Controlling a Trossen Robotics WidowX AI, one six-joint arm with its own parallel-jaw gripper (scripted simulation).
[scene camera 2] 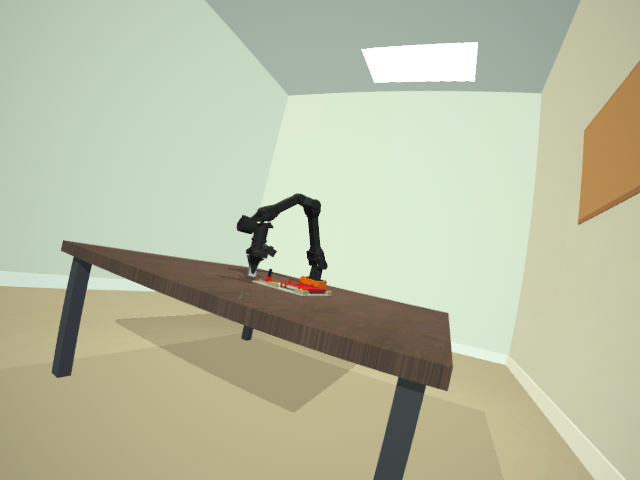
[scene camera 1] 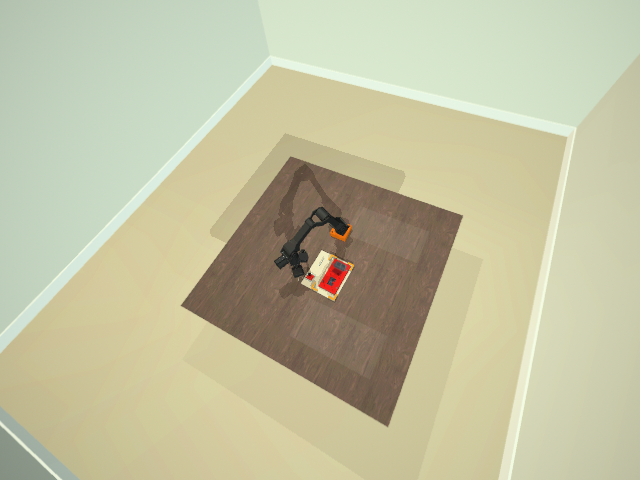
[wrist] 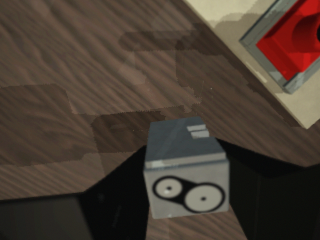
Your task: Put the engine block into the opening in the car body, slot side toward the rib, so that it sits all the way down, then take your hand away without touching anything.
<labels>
my gripper: holds an engine block (wrist: 186, 172)
</labels>
